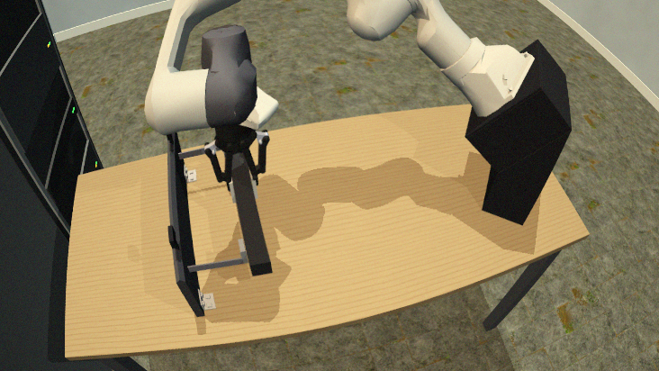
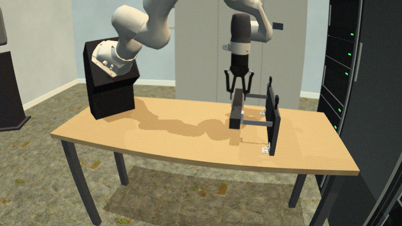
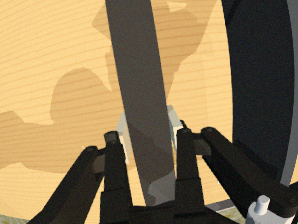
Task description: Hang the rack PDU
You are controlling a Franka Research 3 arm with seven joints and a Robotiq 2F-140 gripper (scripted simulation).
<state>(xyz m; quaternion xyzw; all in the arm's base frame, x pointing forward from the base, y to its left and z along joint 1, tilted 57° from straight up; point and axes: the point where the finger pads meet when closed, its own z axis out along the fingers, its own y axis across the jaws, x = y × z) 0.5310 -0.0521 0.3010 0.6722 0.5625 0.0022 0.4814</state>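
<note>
Now: the rack PDU 20 mm ahead of my hand, 10 mm to the right of it and 30 mm below it. Also, from my hand: dark upright panel (150 mm ahead, 70 mm to the right, 50 mm below).
</note>
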